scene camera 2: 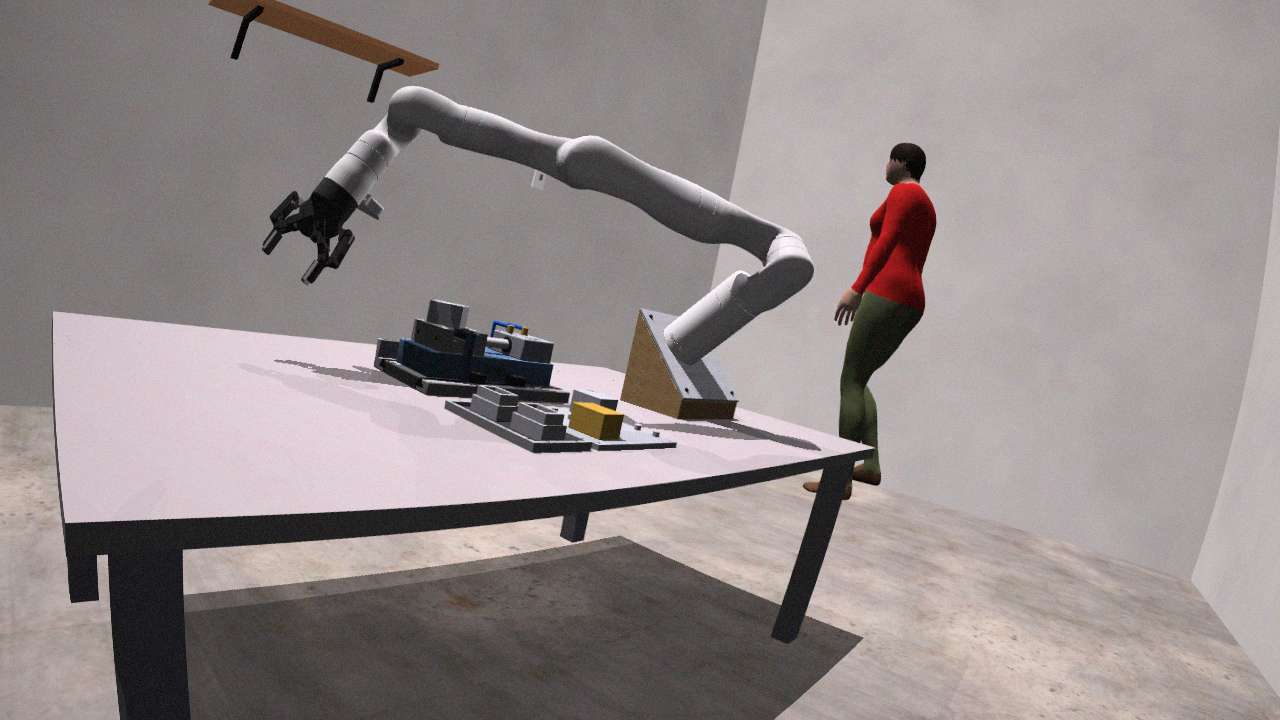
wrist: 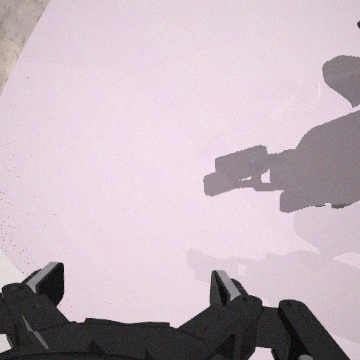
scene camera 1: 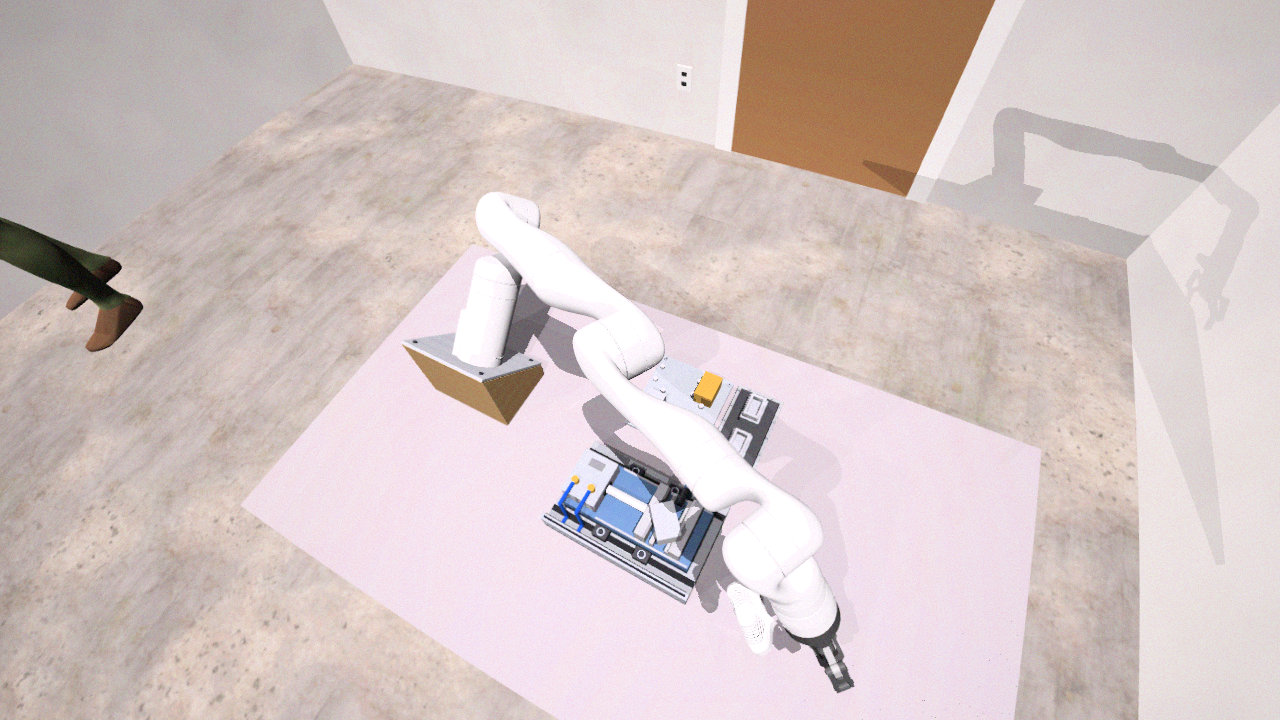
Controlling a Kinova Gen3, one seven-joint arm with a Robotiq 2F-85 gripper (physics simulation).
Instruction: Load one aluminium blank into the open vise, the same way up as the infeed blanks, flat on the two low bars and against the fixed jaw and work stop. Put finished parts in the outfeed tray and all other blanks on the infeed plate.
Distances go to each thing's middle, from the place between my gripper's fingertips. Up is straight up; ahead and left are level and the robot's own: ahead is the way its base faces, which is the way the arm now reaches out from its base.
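Labels:
The infeed plate [scene camera 1: 680, 379] is 35 cm behind my hand, 38 cm to the left of it and 14 cm below it. Then there's the brass blank [scene camera 2: 601, 423], and that's 42 cm to the left of my hand, 30 cm behind it and 12 cm below. As for the outfeed tray [scene camera 2: 459, 408], I see it 20 cm behind my hand, 36 cm to the left and 14 cm below.

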